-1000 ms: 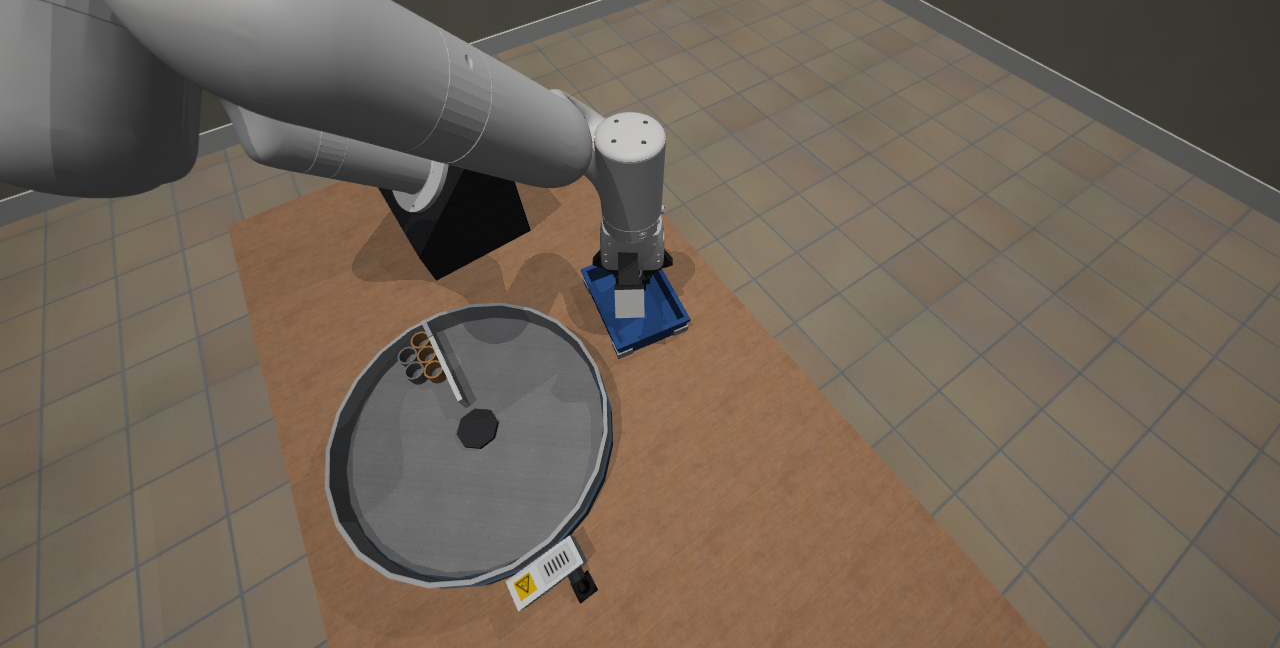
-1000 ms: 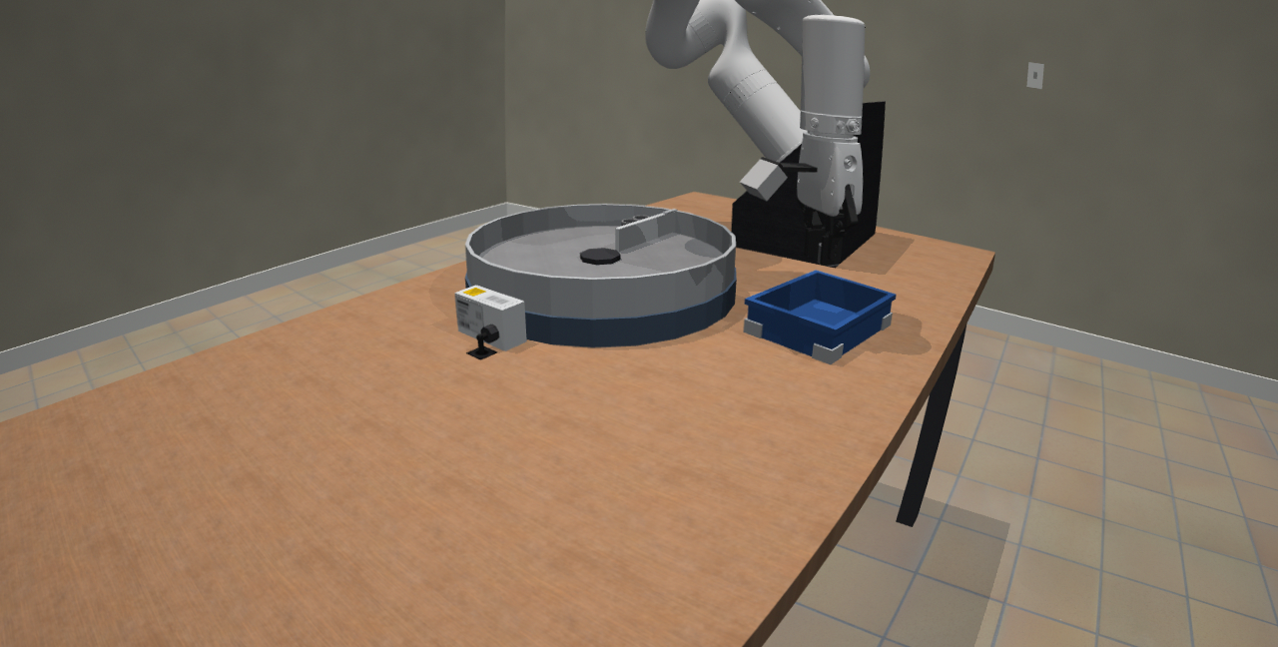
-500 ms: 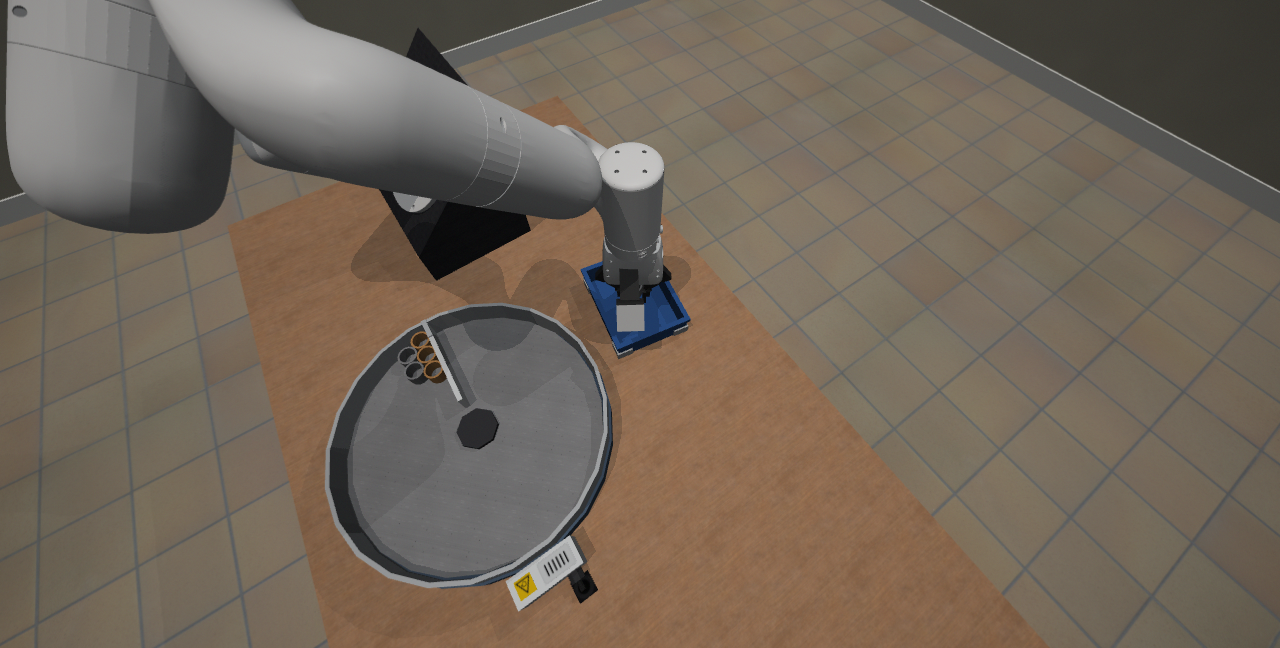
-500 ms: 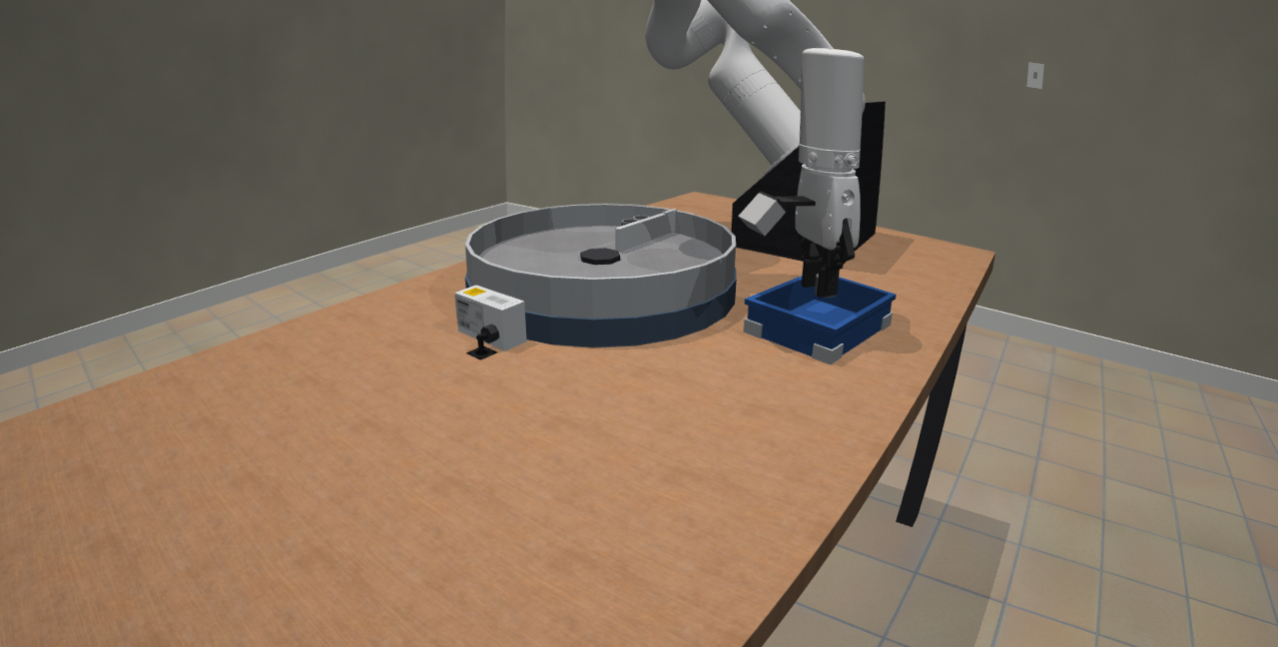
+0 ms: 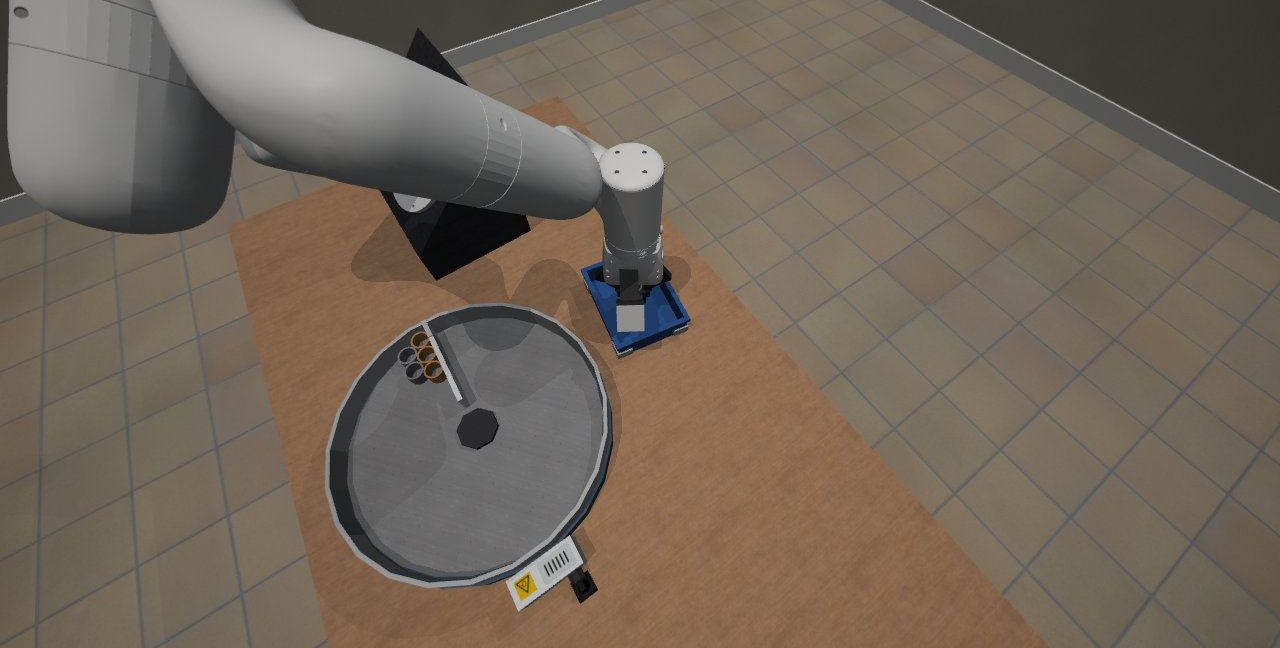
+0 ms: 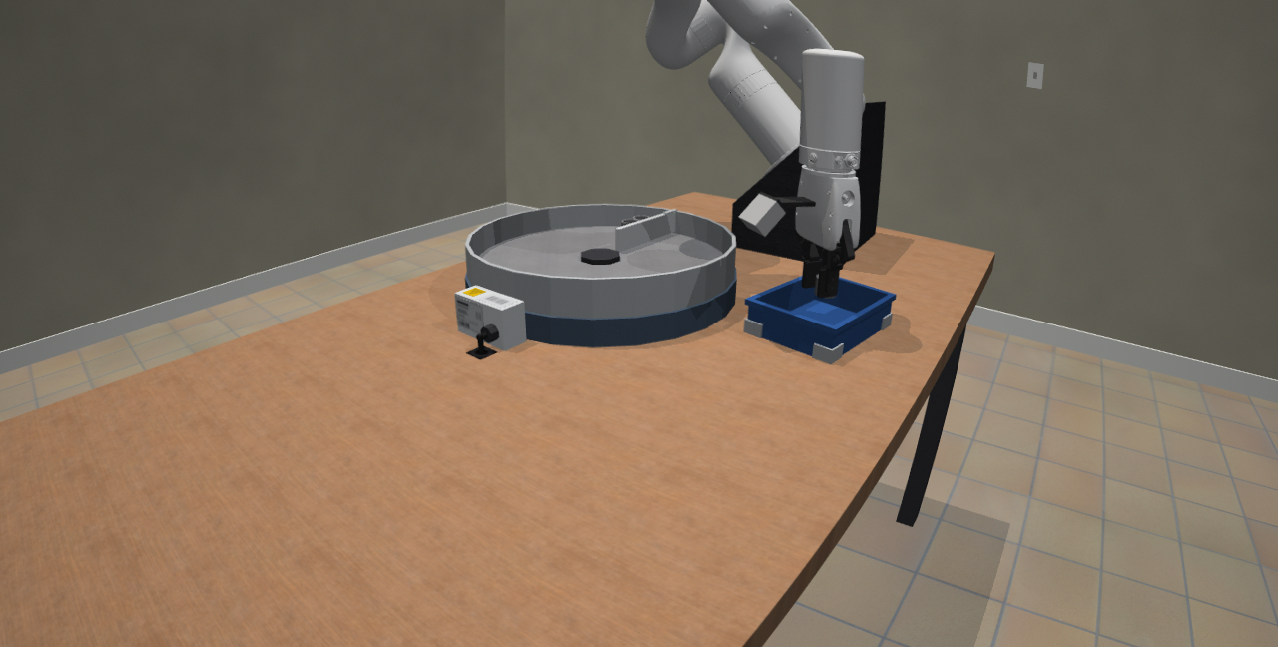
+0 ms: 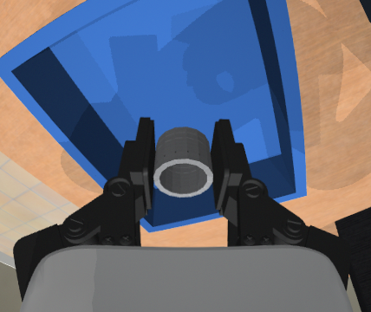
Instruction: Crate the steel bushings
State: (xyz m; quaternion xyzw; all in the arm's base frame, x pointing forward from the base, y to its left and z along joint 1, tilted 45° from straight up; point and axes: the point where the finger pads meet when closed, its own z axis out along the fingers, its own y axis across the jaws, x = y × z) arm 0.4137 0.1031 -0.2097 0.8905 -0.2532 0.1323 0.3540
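Right now my hand is 10 mm past the blue crate, 10 mm to the right of it and 50 mm above it. Round my hand: grey turning table 70 mm ahead, 340 mm to the right, 30 mm below.
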